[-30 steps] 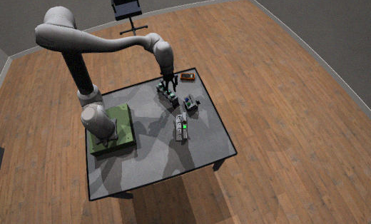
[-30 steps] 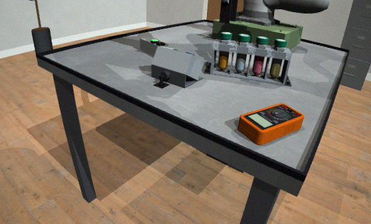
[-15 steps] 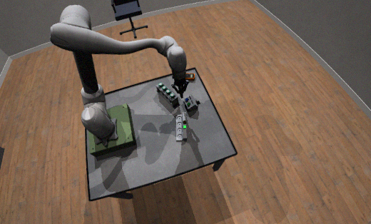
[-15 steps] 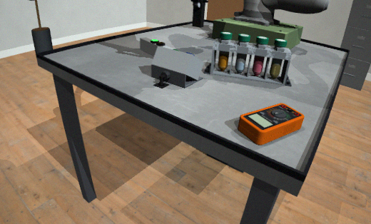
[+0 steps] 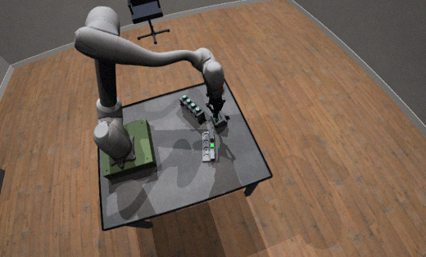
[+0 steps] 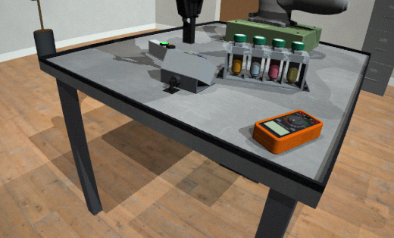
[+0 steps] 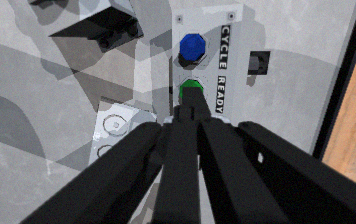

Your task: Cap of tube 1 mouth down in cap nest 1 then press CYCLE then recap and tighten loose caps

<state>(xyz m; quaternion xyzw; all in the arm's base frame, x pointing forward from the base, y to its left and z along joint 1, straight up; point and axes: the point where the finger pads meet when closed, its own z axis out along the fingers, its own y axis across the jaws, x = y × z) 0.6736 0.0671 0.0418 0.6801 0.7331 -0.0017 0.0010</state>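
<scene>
Now: the green key 70 mm below my hand. Also, from my hand: grey key housing (80 mm below, 20 mm to the left, 20 mm ahead); table edge (210 mm ahead, 130 mm below, 20 mm to the right); blue key (70 mm below, 40 mm to the left).
</scene>
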